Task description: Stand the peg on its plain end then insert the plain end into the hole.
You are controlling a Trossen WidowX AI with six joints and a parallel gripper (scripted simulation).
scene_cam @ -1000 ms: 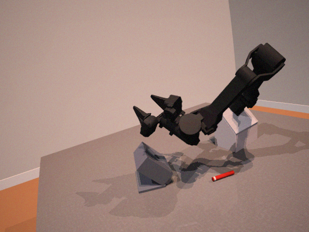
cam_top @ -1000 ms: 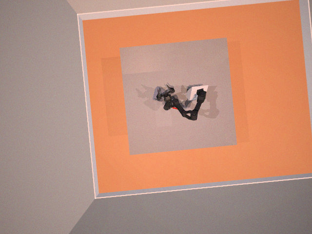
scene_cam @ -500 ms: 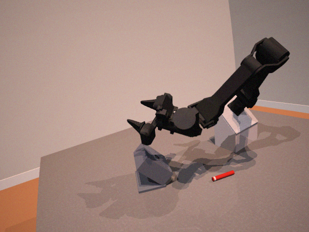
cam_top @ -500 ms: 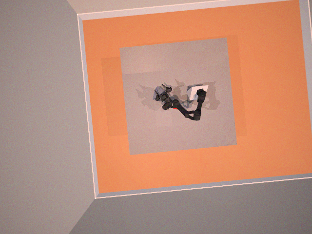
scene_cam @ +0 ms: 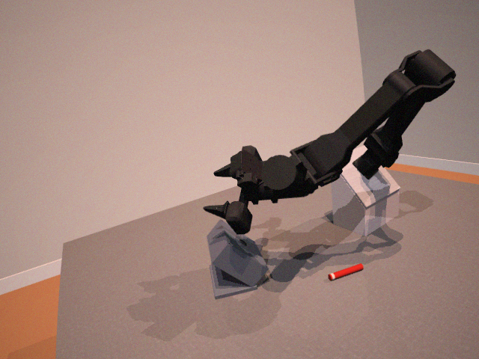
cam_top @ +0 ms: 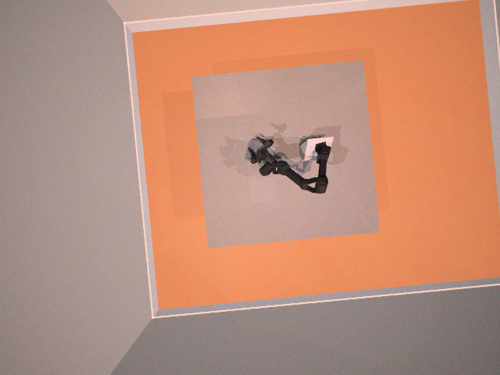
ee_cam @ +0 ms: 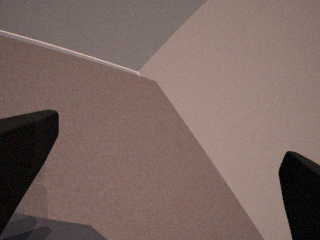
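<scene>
My gripper tip is 21 cm to the right of the red peg, 21 cm above it and 15 cm past it. From my gripper tip the other things lie so: sloped grey panel (15 cm below, 3 cm to the left, 2 cm behind); then base plate (21 cm below, 2 cm to the left).
</scene>
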